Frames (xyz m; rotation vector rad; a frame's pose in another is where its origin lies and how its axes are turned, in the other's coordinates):
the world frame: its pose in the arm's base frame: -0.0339 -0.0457 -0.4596 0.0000 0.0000 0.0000
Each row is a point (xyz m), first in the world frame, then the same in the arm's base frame.
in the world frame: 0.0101 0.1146 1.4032
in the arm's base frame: -0.0238 0.0689 0.9436
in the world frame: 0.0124 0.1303 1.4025
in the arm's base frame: -0.0215 0.0846 0.9429
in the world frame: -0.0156 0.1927 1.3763
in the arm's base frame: -0.0495 0.1470 0.9167
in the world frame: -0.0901 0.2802 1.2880
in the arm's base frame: -0.1240 0.2345 0.8284
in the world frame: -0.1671 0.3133 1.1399
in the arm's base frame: -0.2010 0.2676 0.6803
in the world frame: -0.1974 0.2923 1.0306
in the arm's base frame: -0.2313 0.2466 0.5710
